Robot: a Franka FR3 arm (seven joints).
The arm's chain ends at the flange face. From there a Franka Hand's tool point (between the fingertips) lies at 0.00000 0.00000 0.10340 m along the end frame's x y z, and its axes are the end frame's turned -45 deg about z.
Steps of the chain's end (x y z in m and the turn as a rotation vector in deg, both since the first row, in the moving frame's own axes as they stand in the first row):
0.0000 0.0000 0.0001 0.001 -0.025 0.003
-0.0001 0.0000 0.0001 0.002 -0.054 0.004
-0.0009 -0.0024 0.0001 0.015 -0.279 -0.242
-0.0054 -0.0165 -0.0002 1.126 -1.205 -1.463
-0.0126 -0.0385 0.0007 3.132 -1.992 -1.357
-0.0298 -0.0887 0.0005 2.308 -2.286 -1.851
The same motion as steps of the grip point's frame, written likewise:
0.0000 0.0000 0.0001 0.018 -0.017 0.003
-0.0001 -0.0001 0.0001 0.040 -0.037 0.004
0.0007 -0.0027 0.0001 0.208 -0.187 -0.242
0.0077 -0.0185 -0.0002 1.648 -0.056 -1.463
0.0197 -0.0427 0.0005 3.623 0.806 -1.357
0.0416 -0.0897 0.0003 3.248 0.016 -1.851

